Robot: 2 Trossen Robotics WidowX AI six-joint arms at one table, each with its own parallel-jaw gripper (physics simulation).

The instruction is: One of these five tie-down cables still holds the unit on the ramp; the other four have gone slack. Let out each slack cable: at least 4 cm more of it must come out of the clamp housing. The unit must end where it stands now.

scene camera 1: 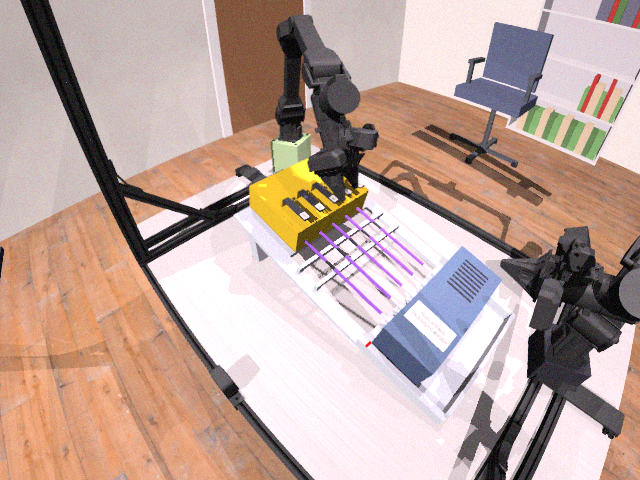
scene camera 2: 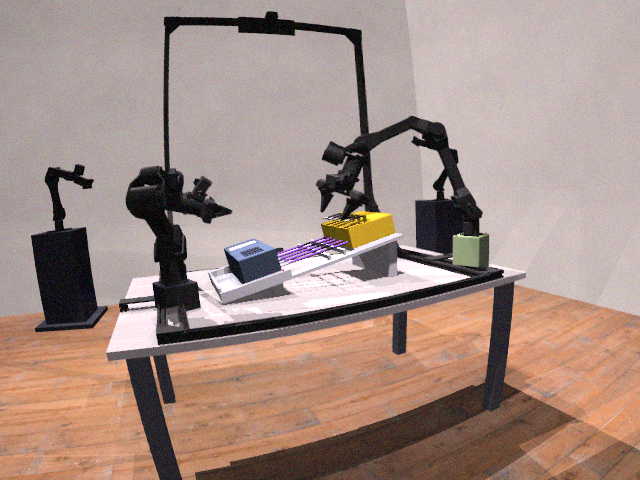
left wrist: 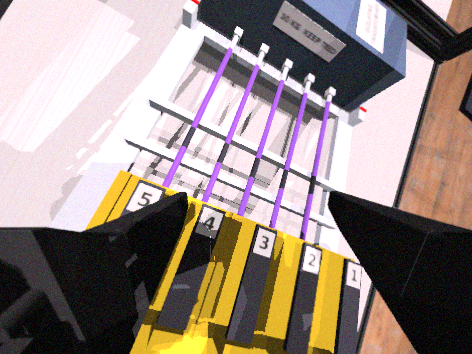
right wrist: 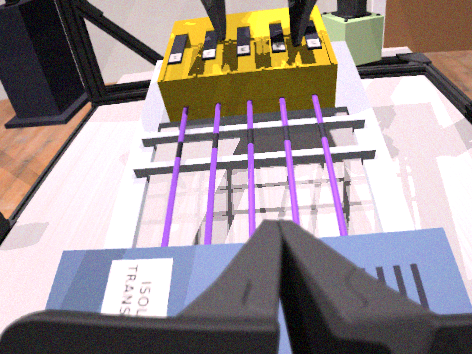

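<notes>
The yellow clamp housing (scene camera 1: 276, 198) (scene camera 2: 374, 227) (right wrist: 250, 90) stands at the ramp's high end. Its black levers, numbered 1 to 5, lie along its top in the left wrist view. Five purple cables (scene camera 1: 343, 276) (scene camera 2: 310, 249) (left wrist: 215, 85) (right wrist: 251, 190) run to the blue unit (scene camera 1: 449, 310) (scene camera 2: 253, 260) (left wrist: 370, 65) lower down. Each cable's black band shows between the two crossbars. All five look straight; which is taut I cannot tell. My left gripper (scene camera 2: 334, 212) (left wrist: 257, 198) (right wrist: 261, 43) is open above the housing. My right gripper (scene camera 2: 230, 210) (right wrist: 275, 233) is shut and empty, above the unit's side.
The white ramp (scene camera 2: 248, 294) has red marks beside the unit. A light green block (scene camera 1: 291, 155) (scene camera 2: 470, 250) is under the left arm's base. Black rails edge the table, and a tall black frame (scene camera 2: 206, 21) stands over it. A blue chair (scene camera 1: 516, 56) is beyond.
</notes>
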